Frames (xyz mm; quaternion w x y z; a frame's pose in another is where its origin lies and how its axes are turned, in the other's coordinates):
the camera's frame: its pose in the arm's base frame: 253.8 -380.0 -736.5 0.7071 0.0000 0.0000 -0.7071
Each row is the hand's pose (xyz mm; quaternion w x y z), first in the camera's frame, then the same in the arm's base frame.
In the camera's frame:
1: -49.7 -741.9 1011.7 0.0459 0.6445 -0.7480 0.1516
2: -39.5 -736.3 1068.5 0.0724 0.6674 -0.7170 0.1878
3: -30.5 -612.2 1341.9 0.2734 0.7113 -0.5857 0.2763
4: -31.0 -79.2 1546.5 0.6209 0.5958 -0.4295 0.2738
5: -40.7 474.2 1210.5 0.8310 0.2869 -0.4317 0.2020
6: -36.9 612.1 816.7 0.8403 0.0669 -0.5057 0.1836
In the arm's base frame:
1: -488.1 -330.3 275.2 0.1397 -0.0732 -0.9847 0.0747
2: -482.5 -340.5 332.0 0.1840 -0.0351 -0.9789 0.0816
3: -358.4 -349.5 605.4 0.3887 0.0888 -0.9171 0.0021
4: 174.6 -349.0 810.0 0.6327 0.1176 -0.7250 -0.2454
5: 728.0 -339.3 474.0 0.7304 -0.1024 -0.5081 -0.4448
6: 865.9 -343.1 80.2 0.7240 -0.3103 -0.4049 -0.4644

